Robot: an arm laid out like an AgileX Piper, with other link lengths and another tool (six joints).
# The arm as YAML. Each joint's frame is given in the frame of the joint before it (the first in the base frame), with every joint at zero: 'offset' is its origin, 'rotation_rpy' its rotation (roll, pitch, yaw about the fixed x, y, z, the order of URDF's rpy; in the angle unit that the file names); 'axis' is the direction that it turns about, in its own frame. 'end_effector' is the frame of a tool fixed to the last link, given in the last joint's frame.
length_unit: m
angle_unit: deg
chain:
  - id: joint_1
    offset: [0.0, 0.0, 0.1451]
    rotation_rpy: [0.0, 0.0, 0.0]
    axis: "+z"
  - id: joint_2
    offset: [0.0, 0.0, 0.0]
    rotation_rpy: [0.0, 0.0, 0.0]
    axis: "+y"
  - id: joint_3
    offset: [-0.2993, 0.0, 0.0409]
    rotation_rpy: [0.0, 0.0, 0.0]
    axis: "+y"
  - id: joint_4
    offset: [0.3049, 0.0, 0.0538]
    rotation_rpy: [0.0, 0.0, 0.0]
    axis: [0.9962, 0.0, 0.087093]
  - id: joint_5
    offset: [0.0, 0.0, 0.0]
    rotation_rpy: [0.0, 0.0, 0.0]
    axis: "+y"
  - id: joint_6
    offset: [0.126, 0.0, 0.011]
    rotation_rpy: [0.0, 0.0, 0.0]
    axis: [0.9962, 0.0, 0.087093]
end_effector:
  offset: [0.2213, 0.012, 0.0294]
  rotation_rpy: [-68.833, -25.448, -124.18]
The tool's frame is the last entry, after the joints.
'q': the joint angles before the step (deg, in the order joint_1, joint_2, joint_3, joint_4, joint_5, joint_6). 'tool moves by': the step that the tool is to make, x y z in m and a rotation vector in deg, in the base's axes. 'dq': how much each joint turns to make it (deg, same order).
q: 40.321, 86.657, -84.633, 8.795, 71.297, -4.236
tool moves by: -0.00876, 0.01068, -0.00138, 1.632, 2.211, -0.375
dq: 0.000, 0.541, 0.002, 2.482, -0.001, 0.537
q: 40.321, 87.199, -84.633, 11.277, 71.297, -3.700
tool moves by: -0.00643, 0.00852, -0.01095, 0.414, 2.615, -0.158
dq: -0.001, 1.680, -0.001, 1.929, 0.000, 0.230
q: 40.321, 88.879, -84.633, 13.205, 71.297, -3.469
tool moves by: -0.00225, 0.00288, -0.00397, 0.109, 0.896, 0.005
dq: -0.001, 0.613, -0.002, 0.663, 0.001, 0.000
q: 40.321, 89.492, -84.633, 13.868, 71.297, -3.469
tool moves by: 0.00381, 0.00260, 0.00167, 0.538, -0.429, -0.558
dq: -0.001, 0.000, 0.000, 0.000, -0.789, 0.402
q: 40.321, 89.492, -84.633, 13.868, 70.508, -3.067
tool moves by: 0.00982, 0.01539, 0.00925, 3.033, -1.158, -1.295
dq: 0.000, -0.001, -0.001, 1.352, -3.079, 0.582
